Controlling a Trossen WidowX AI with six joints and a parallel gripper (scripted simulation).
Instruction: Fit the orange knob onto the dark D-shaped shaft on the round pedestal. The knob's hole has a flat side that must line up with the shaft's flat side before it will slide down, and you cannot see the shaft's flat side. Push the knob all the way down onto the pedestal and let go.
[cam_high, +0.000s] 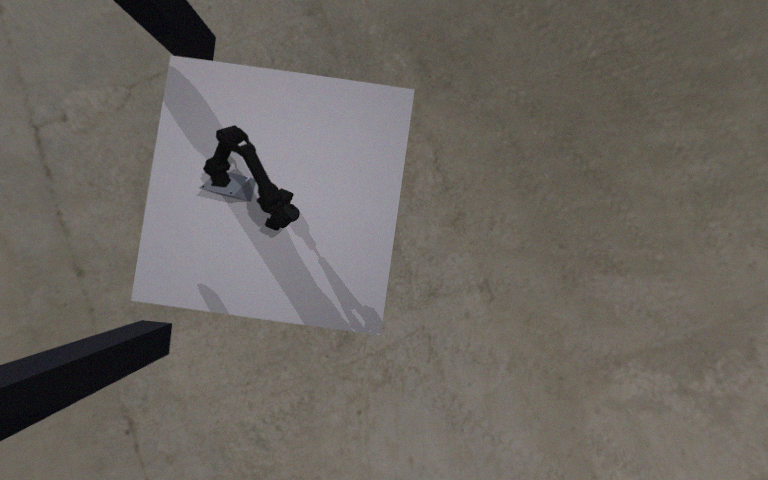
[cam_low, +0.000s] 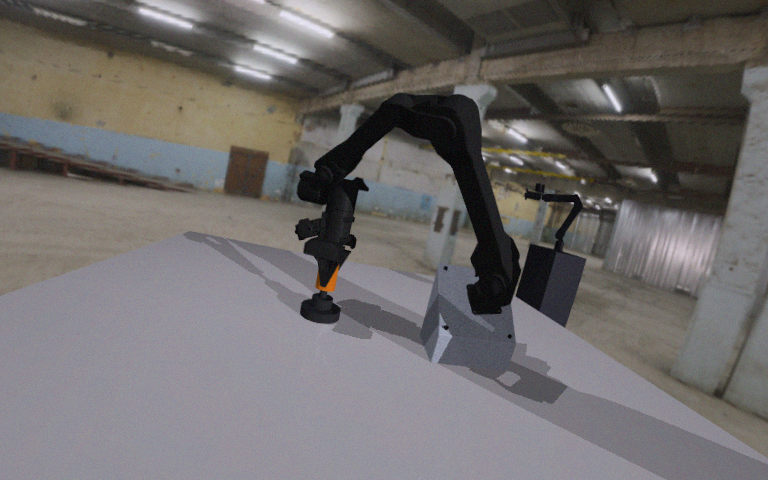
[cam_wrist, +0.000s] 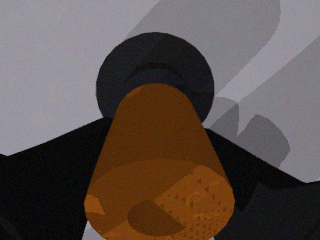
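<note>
The orange knob lies 20 mm above my gripper tip. From my gripper tip the other things lie so: dark round pedestal: 40 mm below.
</note>
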